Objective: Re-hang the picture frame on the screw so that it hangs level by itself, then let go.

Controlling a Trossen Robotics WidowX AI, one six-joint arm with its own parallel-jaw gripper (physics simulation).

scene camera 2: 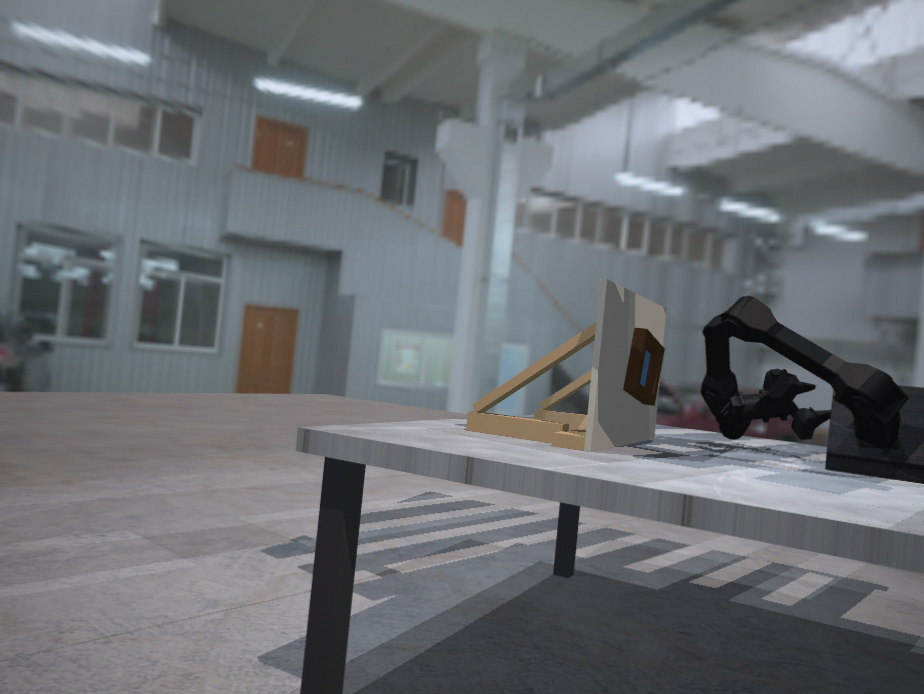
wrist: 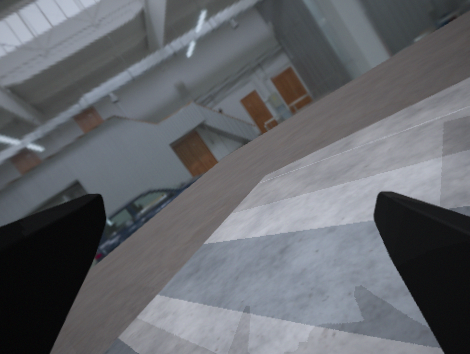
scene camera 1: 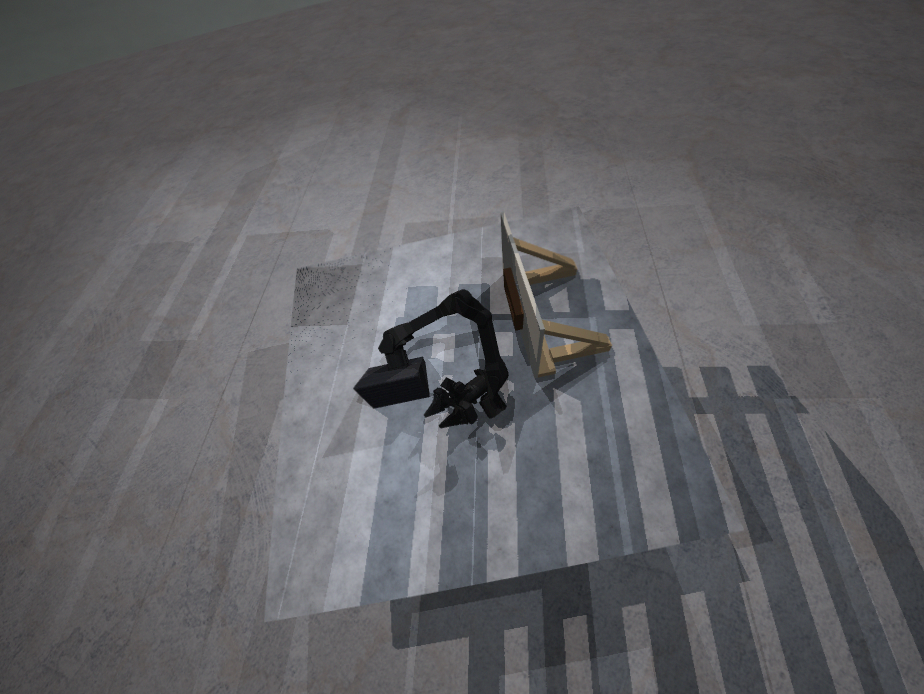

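Pixels of known places: gripper, between the fingertips: (scene camera 2: 825, 399) (wrist: 241, 206) (scene camera 1: 431, 421); arm's base, origin of its link: (scene camera 2: 876, 434) (scene camera 1: 398, 366).
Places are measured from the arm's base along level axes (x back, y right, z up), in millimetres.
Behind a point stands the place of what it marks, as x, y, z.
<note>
The picture frame (scene camera 1: 512, 298) {-414, -26, 140} (scene camera 2: 635, 366) {-435, -145, 83}, brown with a blue centre, is against the robot-facing side of the upright pale board (scene camera 1: 534, 339) {-427, 124, 122} (scene camera 2: 610, 358) {-467, -240, 92}. Both scene views show it very obliquely, so I cannot tell whether it is level. The screw does not show. My gripper (scene camera 1: 433, 420) {-71, 242, 55} (scene camera 2: 820, 400) {-71, 242, 55} (wrist: 241, 206) {-71, 242, 55} is open and empty. It is low over the table, well apart from the picture frame, with its fingers pointing away from the board. Neither the board nor the picture frame shows in the wrist view.
Wooden struts (scene camera 1: 582, 333) {-591, 118, 53} (scene camera 2: 535, 368) {-605, -249, 60} brace the back of the board. The arm's dark base block (scene camera 1: 392, 384) {15, 99, 75} (scene camera 2: 847, 448) {-49, -25, -32} stands on the table (scene camera 1: 313, 567) {371, 502, -76} (scene camera 2: 507, 478) {-529, -595, -97} (wrist: 300, 265) {94, 356, -76}. The arm bends between the base and the board. A table edge crosses the wrist view diagonally.
</note>
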